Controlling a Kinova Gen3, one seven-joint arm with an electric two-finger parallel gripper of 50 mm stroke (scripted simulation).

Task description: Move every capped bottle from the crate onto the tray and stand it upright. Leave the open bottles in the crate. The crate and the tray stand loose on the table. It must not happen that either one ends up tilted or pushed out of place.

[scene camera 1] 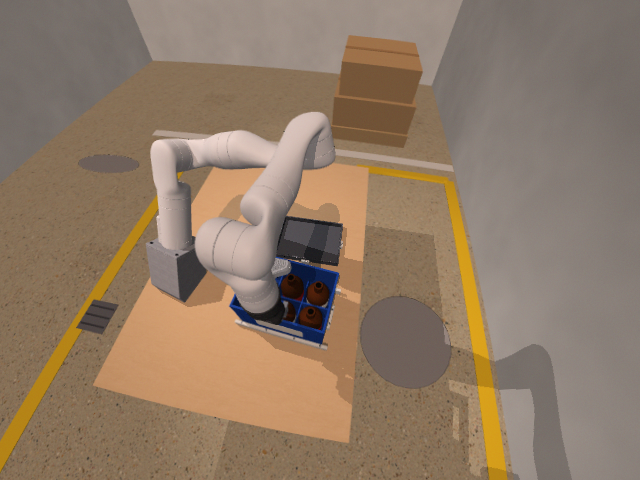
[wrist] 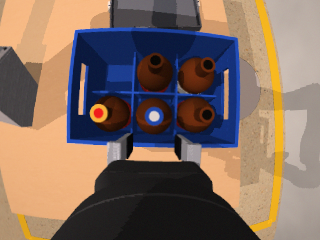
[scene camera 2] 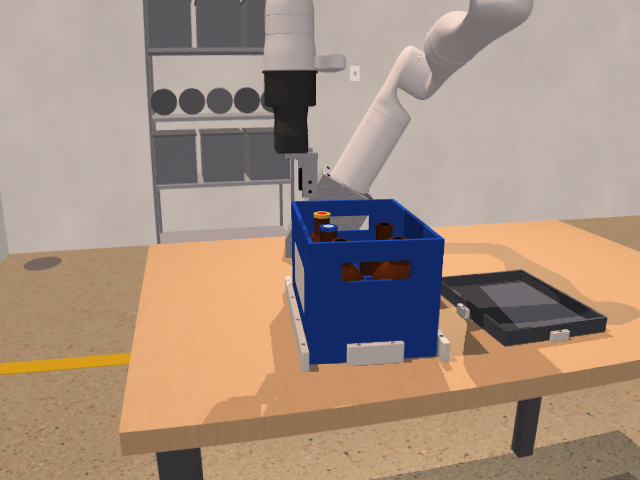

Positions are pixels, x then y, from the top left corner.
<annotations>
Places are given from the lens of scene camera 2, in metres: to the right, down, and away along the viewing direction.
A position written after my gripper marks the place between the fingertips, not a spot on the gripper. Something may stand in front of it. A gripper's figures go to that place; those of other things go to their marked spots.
my gripper (scene camera 2: 307, 193): -0.02, -0.07, 0.85
dark tray (scene camera 2: 524, 306): 0.36, 0.12, 0.97
</annotations>
